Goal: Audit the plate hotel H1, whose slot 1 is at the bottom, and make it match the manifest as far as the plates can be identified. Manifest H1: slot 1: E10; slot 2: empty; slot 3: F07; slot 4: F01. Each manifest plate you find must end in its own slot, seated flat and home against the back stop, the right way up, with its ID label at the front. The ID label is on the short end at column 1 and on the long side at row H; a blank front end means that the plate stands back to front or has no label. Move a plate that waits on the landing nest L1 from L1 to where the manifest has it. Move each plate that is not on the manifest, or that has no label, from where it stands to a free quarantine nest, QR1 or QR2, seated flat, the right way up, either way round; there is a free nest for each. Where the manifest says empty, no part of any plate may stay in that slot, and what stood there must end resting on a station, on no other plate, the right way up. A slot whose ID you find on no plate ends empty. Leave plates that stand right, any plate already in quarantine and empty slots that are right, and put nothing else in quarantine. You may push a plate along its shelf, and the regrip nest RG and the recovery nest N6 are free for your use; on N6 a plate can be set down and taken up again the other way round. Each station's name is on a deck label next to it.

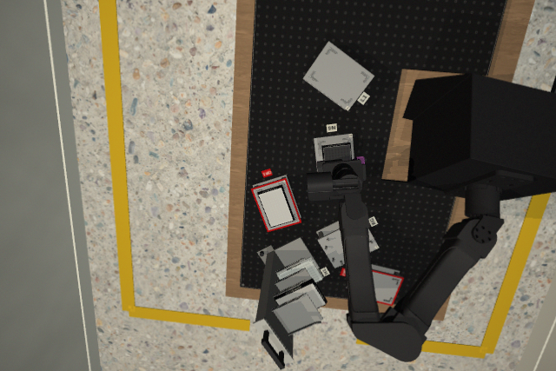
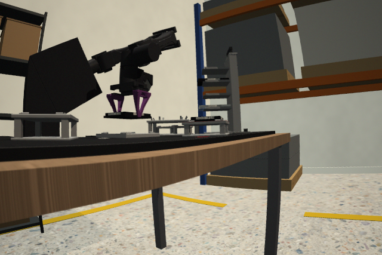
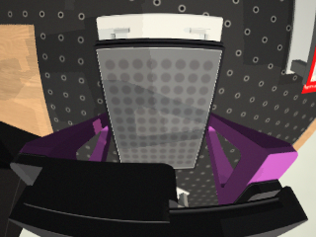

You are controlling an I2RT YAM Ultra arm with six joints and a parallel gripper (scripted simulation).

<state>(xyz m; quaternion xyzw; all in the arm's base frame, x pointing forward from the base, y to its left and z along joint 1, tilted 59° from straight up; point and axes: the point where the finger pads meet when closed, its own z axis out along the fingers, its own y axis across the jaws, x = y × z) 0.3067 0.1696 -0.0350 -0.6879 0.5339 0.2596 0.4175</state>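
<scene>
My hand is 6 cm above the recovery nest N6. Also, from my hand: landing nest L1: 5 cm ahead, 25 cm to the right, 2 cm below; regrip nest RG: 9 cm behind, 26 cm to the left, 1 cm below; quarantine nest QR1: 16 cm ahead, 18 cm to the left, 3 cm below.
</scene>
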